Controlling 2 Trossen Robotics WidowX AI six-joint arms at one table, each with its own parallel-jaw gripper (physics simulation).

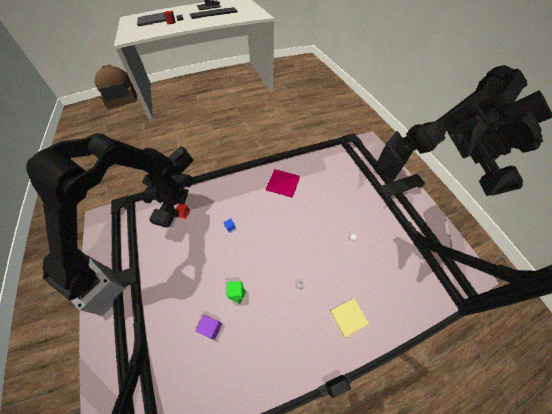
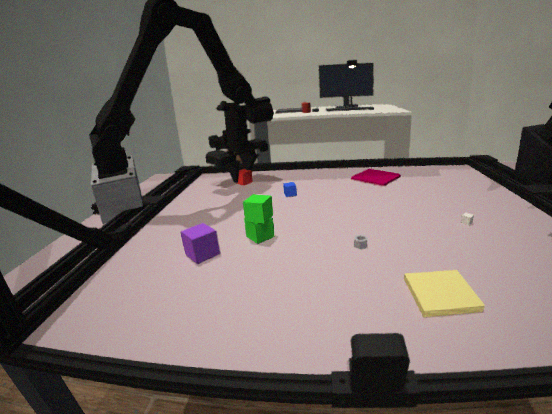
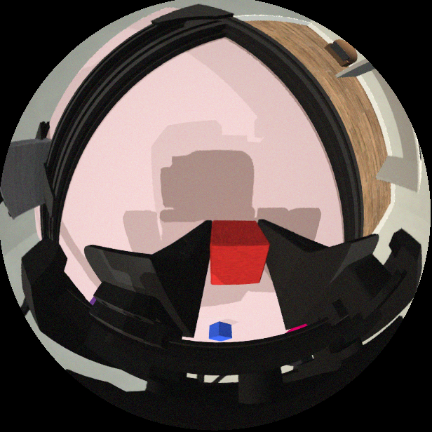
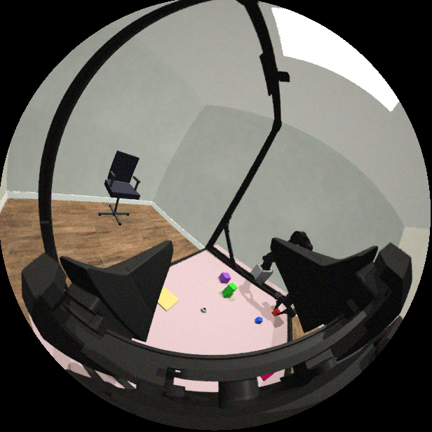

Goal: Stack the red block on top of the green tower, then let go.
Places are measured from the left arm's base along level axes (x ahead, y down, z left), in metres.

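Where they show: left gripper, fingertip midpoint: (image 1: 179, 212) (image 2: 240, 180); right gripper, fingertip midpoint: (image 1: 477, 176); left arm's base, link origin: (image 1: 82, 281) (image 2: 112, 169); right arm's base, link origin: (image 1: 400, 148) (image 2: 549, 137).
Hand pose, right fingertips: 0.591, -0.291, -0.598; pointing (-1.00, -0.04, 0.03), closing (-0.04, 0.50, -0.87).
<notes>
Each offset is from my right fingertips to the top centre of the thing, as dx, dy, dz.
The red block @(-0.263, +0.368, +0.619) (image 1: 183, 211) (image 2: 244, 177) (image 3: 238, 260) (image 4: 276, 312) is at the far left of the mat. My left gripper (image 3: 234, 225) points down with a finger against each side of the block, shut on it. Whether the block touches the mat is hard to tell. The green tower @(-0.347, +0.327, +0.293) (image 1: 235, 291) (image 2: 258, 218) (image 4: 229, 290) is two green blocks, the upper slightly turned on the lower, standing upright nearer the front. My right gripper (image 4: 222, 245) is open and empty, raised beyond the mat's right side.
A blue cube @(-0.202, +0.375, +0.457) (image 1: 229, 225) (image 2: 290, 189) lies right of the red block. A purple block @(-0.457, +0.357, +0.292) (image 1: 208, 327) (image 2: 200, 243) stands near the tower. A grey nut @(-0.218, +0.388, +0.174) (image 2: 360, 242), white cube @(+0.002, +0.386, +0.124) (image 2: 467, 219), yellow pad @(-0.212, +0.392, +0.015) (image 2: 443, 292) and magenta pad @(+0.047, +0.394, +0.430) (image 2: 376, 177) lie farther right. A black frame (image 1: 260, 162) surrounds the work area.
</notes>
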